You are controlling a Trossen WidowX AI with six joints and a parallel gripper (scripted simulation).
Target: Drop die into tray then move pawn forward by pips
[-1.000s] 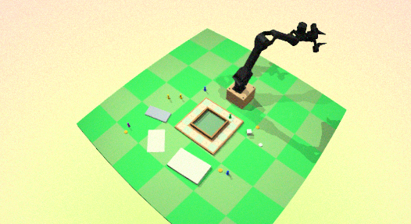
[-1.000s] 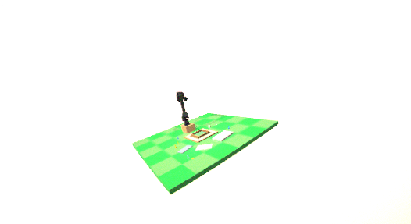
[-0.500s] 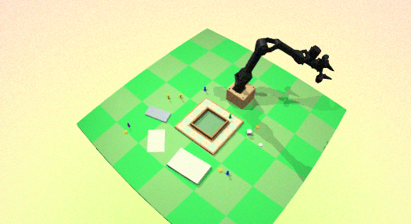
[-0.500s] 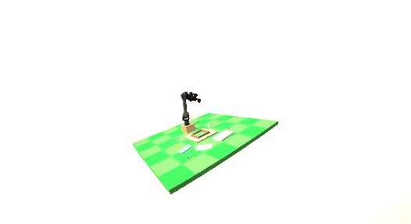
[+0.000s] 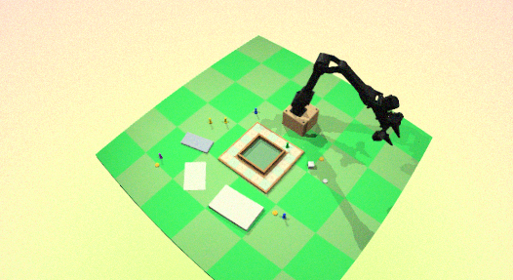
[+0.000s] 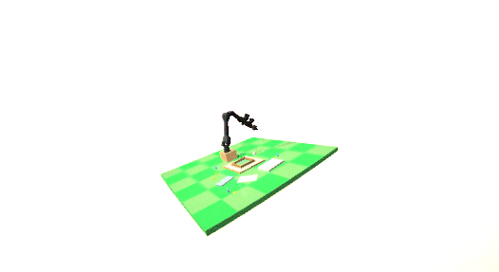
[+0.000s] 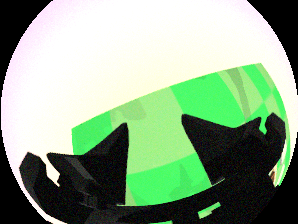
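Right now my gripper tip is 25 cm short of the white die, 29 cm to the left of it and 17 cm above it. The rest, counted from my gripper tip: green dice tray 35 cm ahead, 51 cm to the right, 17 cm below; then green pawn 24 cm ahead, 44 cm to the right, 15 cm below; then grey card 48 cm ahead, 79 cm to the right, 18 cm below.
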